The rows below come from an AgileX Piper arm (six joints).
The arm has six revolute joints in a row. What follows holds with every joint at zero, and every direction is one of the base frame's.
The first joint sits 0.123 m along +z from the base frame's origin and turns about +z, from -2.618 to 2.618 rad.
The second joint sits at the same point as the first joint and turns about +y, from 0 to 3.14 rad.
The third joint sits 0.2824 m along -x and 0.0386 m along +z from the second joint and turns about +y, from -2.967 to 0 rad.
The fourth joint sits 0.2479 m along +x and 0.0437 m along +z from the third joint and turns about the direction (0.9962, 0, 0.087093), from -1.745 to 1.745 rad.
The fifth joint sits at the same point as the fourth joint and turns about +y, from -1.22 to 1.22 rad.
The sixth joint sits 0.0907 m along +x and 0.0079 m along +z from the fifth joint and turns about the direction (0.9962, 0, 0.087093), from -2.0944 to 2.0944 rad.
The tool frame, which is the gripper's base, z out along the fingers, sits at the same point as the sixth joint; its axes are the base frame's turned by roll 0, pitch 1.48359 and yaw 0 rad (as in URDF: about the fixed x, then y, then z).
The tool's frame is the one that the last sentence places.
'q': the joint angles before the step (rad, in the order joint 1, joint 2, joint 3, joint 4, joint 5, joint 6). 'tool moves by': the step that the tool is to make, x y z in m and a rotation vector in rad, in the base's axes. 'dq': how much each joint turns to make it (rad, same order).
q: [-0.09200 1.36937 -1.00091 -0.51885 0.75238 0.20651]
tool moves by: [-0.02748 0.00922 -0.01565 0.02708 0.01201 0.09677]
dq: [0.00002 -0.09684 0.14191 0.08183 -0.07328 -0.11397]
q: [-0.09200 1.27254 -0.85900 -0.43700 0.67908 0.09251]
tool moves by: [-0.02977 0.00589 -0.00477 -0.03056 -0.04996 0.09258]
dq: [-0.00003 -0.12977 0.12909 0.01399 -0.08033 -0.08483]
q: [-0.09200 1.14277 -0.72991 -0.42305 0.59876 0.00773]
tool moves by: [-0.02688 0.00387 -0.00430 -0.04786 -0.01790 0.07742]
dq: [0.00002 -0.11718 0.09700 0.01272 -0.02590 -0.09658]
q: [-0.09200 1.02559 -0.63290 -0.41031 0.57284 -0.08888]
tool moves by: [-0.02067 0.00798 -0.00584 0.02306 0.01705 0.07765]
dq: [-0.00001 -0.08875 0.06142 0.13754 0.01681 -0.16665]
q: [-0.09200 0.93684 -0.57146 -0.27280 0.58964 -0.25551]
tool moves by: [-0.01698 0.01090 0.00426 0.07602 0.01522 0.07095]
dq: [-0.00001 -0.08113 0.00836 0.19562 0.07855 -0.17331]
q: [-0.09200 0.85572 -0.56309 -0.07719 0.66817 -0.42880]
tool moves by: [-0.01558 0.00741 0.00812 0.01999 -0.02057 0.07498]
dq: [-0.00003 -0.08276 0.00002 0.10352 0.06216 -0.12304]
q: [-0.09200 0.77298 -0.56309 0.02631 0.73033 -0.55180]
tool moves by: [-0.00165 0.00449 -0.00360 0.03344 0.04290 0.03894]
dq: [-0.00001 0.00610 0.00229 0.06716 0.03989 -0.05871]
